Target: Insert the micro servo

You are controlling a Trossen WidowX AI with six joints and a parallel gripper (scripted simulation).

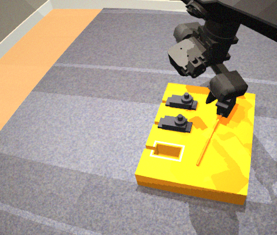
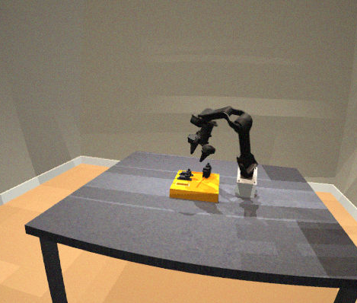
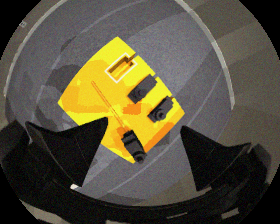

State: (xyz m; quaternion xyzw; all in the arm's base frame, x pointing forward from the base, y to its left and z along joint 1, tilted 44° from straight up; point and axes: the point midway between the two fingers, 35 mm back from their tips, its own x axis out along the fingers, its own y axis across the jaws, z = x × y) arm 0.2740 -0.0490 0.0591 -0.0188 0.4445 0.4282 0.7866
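Right now the deck is 60 mm behind my gripper tip, 10 mm to the left of it and 150 mm below it.
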